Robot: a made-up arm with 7 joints.
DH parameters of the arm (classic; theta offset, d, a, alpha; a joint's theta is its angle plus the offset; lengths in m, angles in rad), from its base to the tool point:
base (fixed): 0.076 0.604 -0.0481 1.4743
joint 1: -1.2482 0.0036 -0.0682 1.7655
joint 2: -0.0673 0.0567 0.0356 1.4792
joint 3: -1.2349 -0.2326 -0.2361 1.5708
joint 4: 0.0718 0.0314 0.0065 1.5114
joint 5: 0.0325 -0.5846 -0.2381 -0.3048
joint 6: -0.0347 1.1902 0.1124 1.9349
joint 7: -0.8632 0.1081 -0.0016 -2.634
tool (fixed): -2.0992 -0.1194 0 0
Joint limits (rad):
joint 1: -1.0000..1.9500
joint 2: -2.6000..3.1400
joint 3: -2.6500..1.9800
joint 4: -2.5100..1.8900
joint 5: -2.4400..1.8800
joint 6: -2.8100..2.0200
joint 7: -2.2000..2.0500
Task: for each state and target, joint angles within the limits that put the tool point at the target. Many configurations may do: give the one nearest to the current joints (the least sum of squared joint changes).
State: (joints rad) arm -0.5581 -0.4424 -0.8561 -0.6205 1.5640 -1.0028 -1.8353
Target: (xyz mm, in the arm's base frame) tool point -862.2 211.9 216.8
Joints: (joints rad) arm -0.7547 -0.4574 -0.9291 -1.4295 1.3268 -0.8752 -1.6897
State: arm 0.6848 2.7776 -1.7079 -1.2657 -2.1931 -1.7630 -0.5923
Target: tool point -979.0 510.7 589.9
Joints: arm 0.9382 2.5173 -1.7228 -0.9563 -2.0704 -1.6208 -0.4183
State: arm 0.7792 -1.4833 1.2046 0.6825 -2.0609 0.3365 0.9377
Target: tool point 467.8 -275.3 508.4
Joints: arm 0.8909 -0.9174 1.0975 0.1646 -1.9375 0.1639 0.9226
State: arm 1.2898 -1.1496 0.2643 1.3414 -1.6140 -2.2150 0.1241
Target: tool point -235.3 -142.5 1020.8
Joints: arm 1.1887 -1.1677 0.3374 1.2111 -1.7439 -2.1992 0.1377
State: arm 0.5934 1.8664 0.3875 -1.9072 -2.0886 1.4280 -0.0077
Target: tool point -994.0 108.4 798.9
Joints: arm 0.3188 1.4628 0.1106 -1.6069 -2.1764 1.4728 0.0458
